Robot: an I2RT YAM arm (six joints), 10 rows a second.
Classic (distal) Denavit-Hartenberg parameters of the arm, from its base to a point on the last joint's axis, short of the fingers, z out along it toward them. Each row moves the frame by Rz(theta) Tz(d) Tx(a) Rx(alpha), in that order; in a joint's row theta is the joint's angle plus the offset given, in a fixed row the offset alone. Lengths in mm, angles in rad.
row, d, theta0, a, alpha
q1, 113.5, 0, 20, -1.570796
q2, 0, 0, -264, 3.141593
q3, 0, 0.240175, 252.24, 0
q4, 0, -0.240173, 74, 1.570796
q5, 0, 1.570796, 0, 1.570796
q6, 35.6, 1.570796, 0, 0
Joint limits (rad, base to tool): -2.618..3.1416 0..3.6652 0..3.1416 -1.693..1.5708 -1.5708..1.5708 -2.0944..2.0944
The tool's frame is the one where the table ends.
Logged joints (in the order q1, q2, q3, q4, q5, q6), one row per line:
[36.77 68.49 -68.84 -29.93 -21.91 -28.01]
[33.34 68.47 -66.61 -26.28 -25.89 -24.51]
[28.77 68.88 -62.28 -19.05 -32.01 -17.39]
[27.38 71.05 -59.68 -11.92 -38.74 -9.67]
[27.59 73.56 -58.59 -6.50 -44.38 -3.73]
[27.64 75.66 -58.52 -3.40 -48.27 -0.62]
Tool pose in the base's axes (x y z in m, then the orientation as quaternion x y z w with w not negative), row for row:
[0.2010 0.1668 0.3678 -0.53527 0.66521 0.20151 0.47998]
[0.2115 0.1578 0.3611 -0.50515 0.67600 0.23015 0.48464]
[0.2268 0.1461 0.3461 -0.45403 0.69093 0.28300 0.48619]
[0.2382 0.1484 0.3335 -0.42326 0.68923 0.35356 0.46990]
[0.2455 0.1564 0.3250 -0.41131 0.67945 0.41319 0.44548]
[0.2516 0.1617 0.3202 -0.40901 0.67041 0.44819 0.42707]
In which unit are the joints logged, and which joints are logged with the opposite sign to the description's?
The joints are logged in degrees. Opposite sign: q3.
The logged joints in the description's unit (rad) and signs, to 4 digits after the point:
[0.6418 1.1954 1.2015 -0.5224 -0.3824 -0.4889]
[0.5819 1.1950 1.1626 -0.4587 -0.4519 -0.4278]
[0.5021 1.2022 1.0870 -0.3325 -0.5587 -0.3035]
[0.4779 1.2401 1.0416 -0.2080 -0.6761 -0.1688]
[0.4815 1.2839 1.0226 -0.1134 -0.7746 -0.0651]
[0.4824 1.3205 1.0214 -0.0593 -0.8425 -0.0108]

